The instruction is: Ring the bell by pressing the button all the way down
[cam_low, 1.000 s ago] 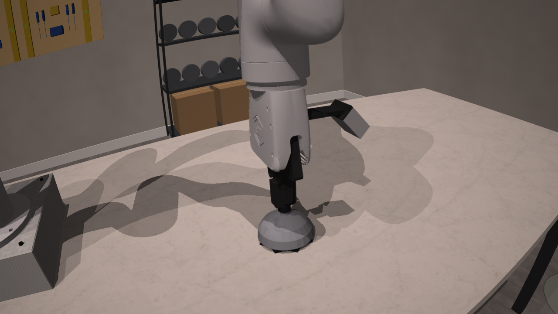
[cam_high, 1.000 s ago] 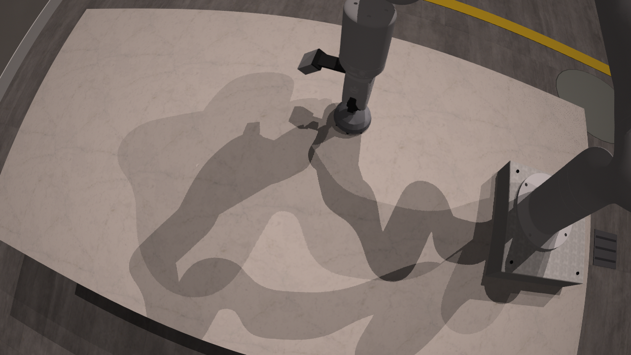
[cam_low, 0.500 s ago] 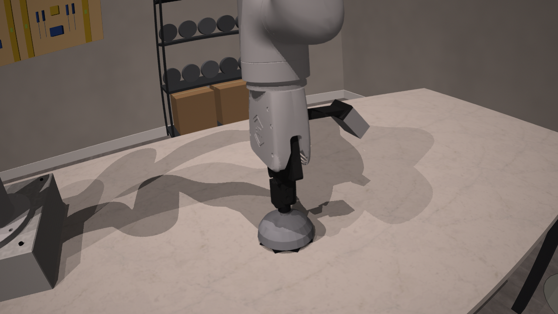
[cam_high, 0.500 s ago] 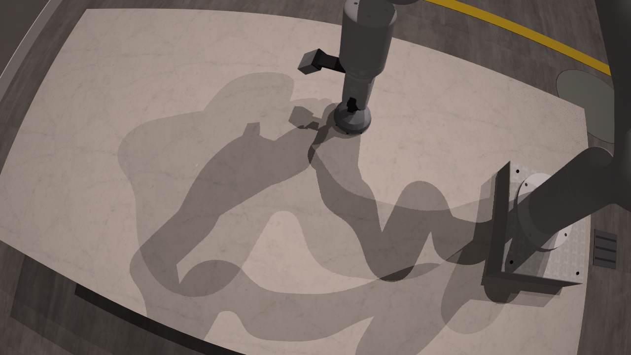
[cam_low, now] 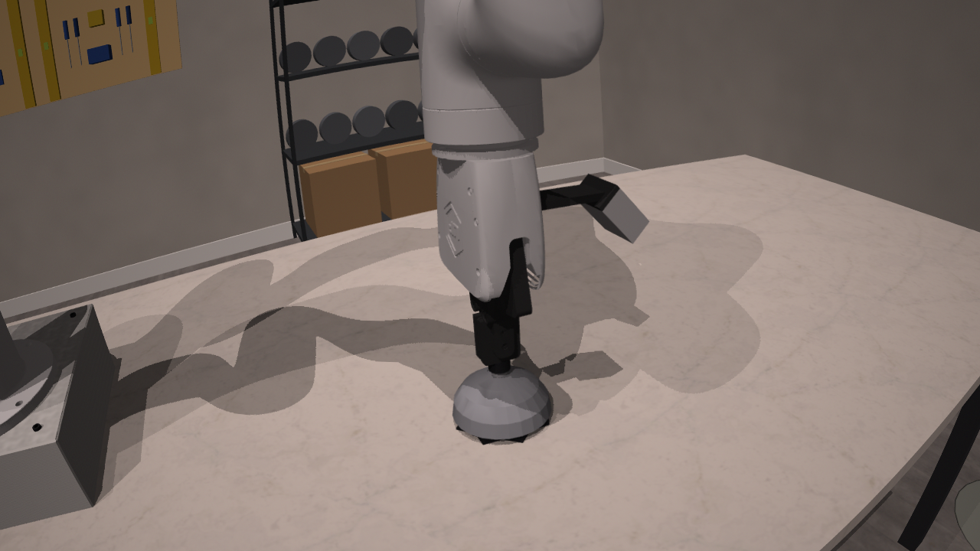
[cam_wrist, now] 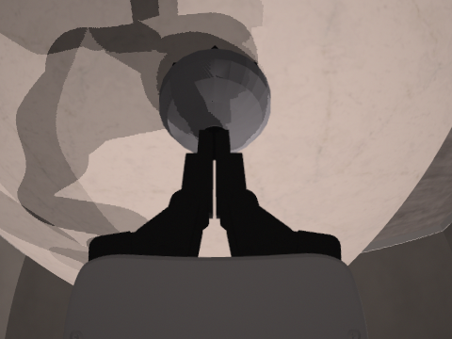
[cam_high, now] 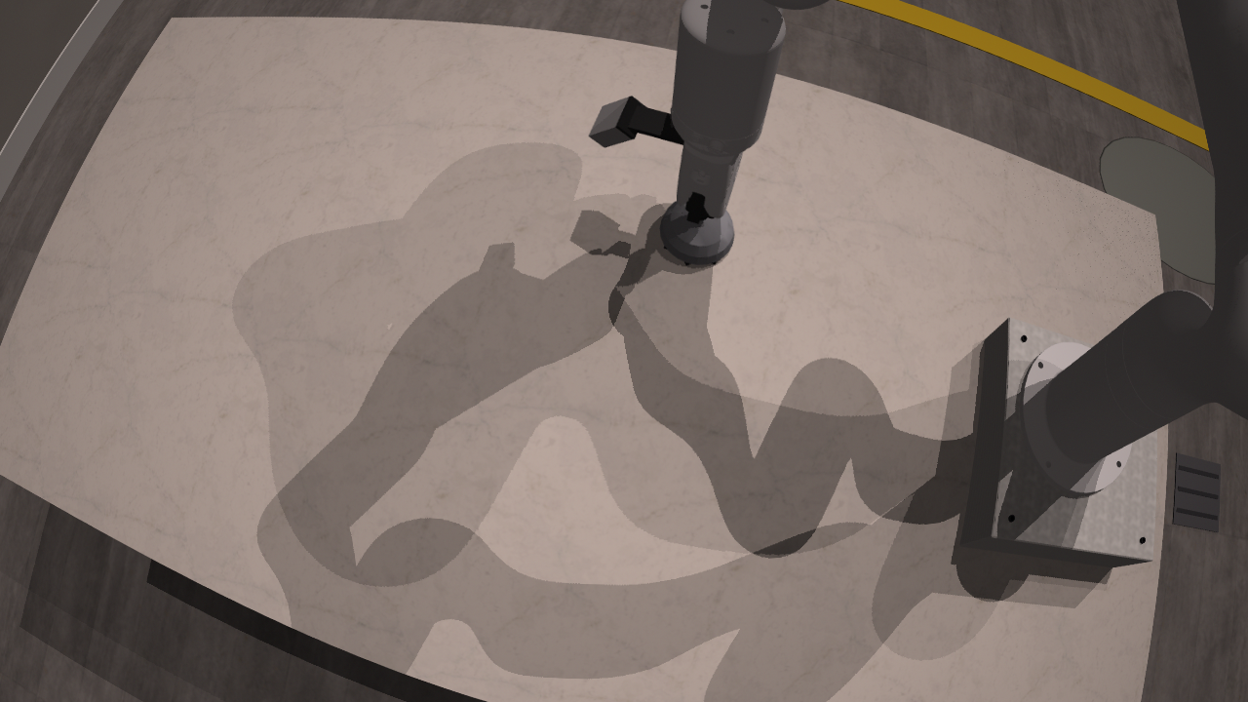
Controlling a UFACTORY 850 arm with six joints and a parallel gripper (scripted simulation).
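My hand is 30 mm above the black button. Round my hand: grey dome bell: 40 mm below.
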